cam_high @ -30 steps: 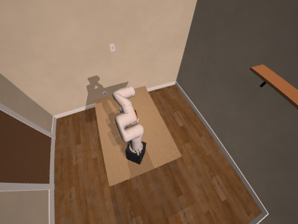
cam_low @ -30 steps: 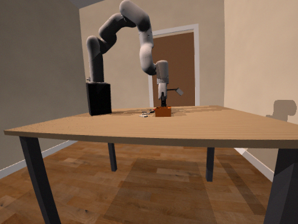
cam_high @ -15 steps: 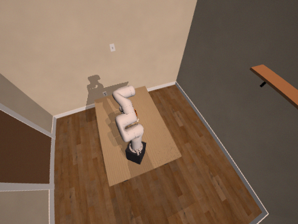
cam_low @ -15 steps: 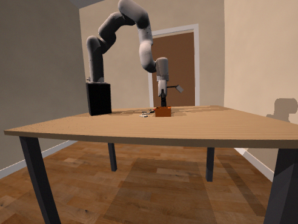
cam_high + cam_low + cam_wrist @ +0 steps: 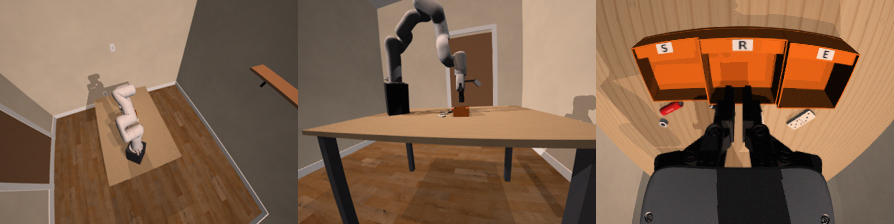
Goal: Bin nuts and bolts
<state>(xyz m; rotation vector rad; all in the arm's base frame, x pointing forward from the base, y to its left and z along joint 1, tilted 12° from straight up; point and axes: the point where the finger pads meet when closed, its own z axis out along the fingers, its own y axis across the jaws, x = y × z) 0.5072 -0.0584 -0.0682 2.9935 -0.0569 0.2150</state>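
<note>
Right now my hand is 110 mm past the grey nut, 150 mm to the right of it and 90 mm above it. From my hand the other things lie so: red cylinder 70 mm behind, 120 mm to the left, 80 mm below; then dark cylinder 80 mm behind, 30 mm to the left, 90 mm below; then orange bin 70 mm below.
</note>
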